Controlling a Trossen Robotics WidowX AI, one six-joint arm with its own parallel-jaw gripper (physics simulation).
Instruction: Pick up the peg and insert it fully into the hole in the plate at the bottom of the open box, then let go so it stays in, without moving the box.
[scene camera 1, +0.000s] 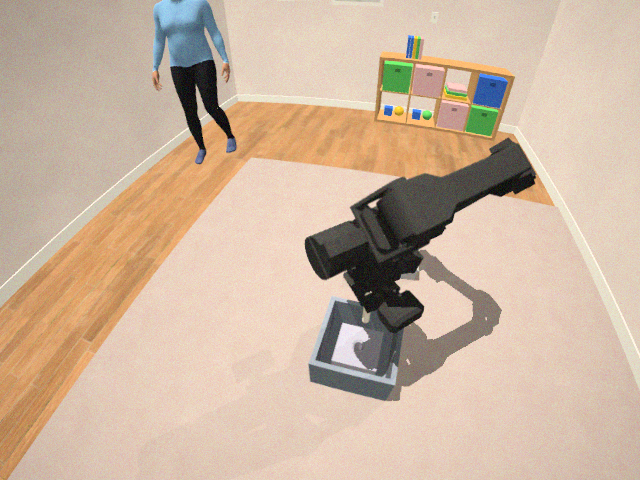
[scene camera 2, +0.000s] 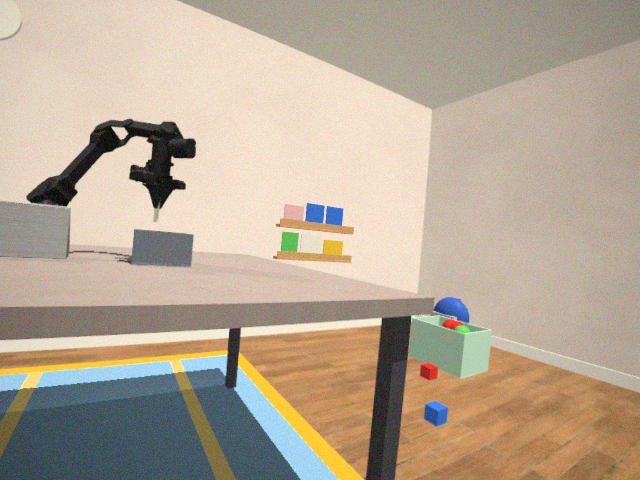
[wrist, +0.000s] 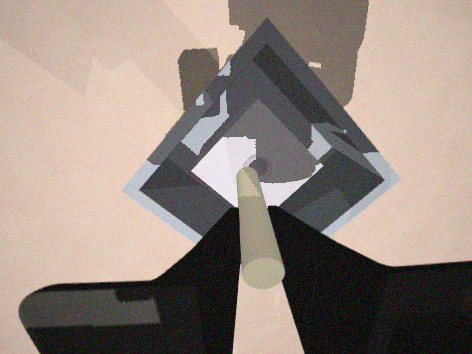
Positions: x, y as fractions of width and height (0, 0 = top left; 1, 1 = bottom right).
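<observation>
My gripper (scene camera 1: 0.57, 0.64) is in the scene, and you'd find it in scene camera 2 (scene camera 2: 0.25, 0.43) and in the wrist view (wrist: 0.54, 0.61) too. There's a blue-grey box (scene camera 1: 0.59, 0.81), and that box also shows in scene camera 2 (scene camera 2: 0.24, 0.52) and in the wrist view (wrist: 0.75, 0.49). I can see a cream peg (wrist: 0.56, 0.76) as well. And there's a grey plate (scene camera 1: 0.56, 0.73), which the wrist view (wrist: 0.60, 0.46) shows too, but scene camera 2 does not show the plate, hidden by the blue-grey box.
</observation>
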